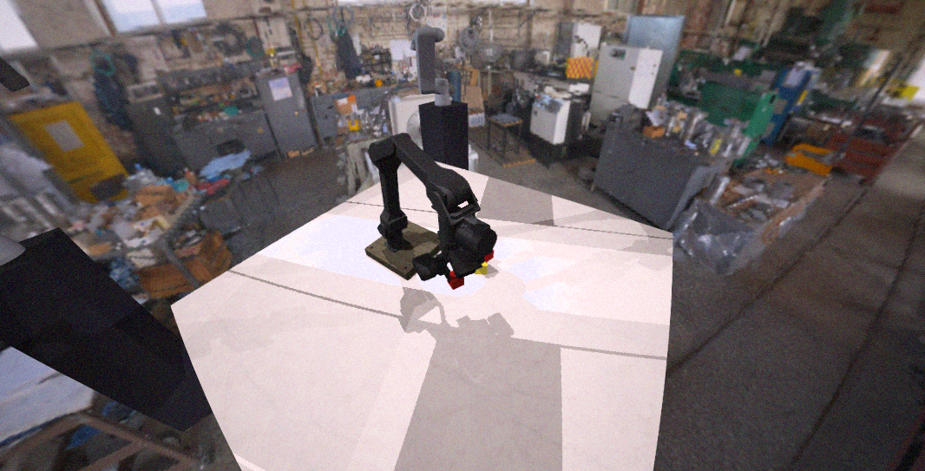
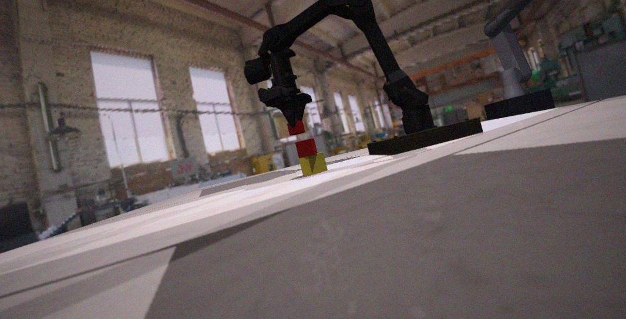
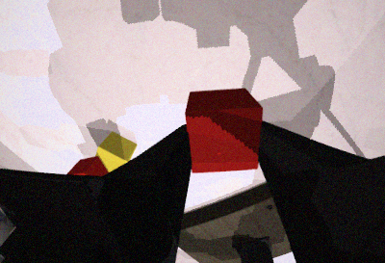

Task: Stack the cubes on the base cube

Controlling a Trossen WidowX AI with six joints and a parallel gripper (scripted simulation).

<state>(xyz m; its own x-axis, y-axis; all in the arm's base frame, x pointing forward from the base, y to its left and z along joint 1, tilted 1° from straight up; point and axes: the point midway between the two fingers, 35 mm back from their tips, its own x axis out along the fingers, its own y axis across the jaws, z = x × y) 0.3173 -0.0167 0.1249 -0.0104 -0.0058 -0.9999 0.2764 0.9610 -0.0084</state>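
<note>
My gripper tip is now 50 mm past the yellow cube, 150 mm to the right of it and 100 mm above it.
</note>
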